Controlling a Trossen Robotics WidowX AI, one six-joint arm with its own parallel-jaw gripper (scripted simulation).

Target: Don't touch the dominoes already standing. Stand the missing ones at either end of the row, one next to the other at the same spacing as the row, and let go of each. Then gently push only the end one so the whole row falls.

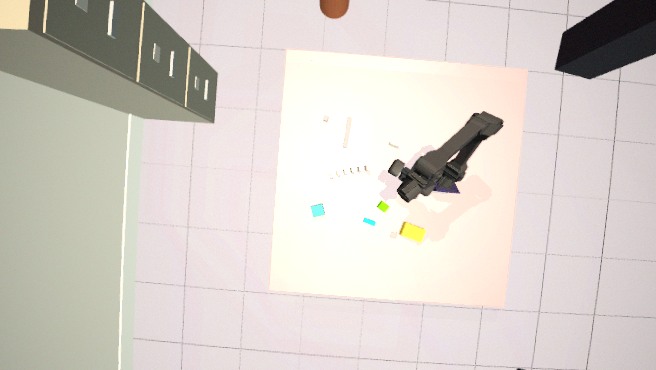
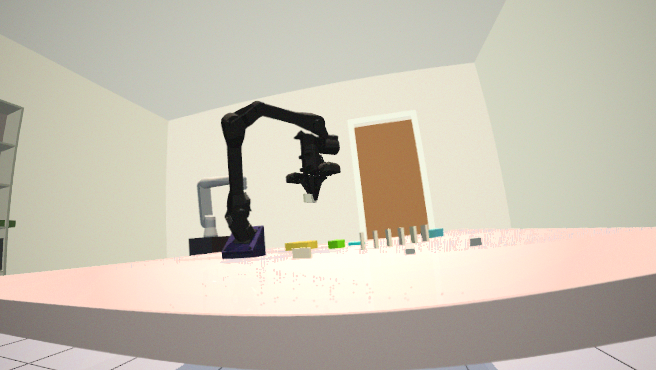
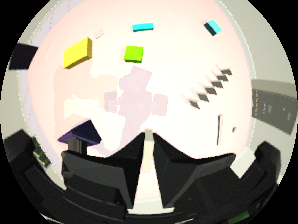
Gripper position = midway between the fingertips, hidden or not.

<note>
The gripper (image 2: 314, 200) carries a pale domino.
The gripper is seen too in image 3 (image 3: 148, 135).
</note>
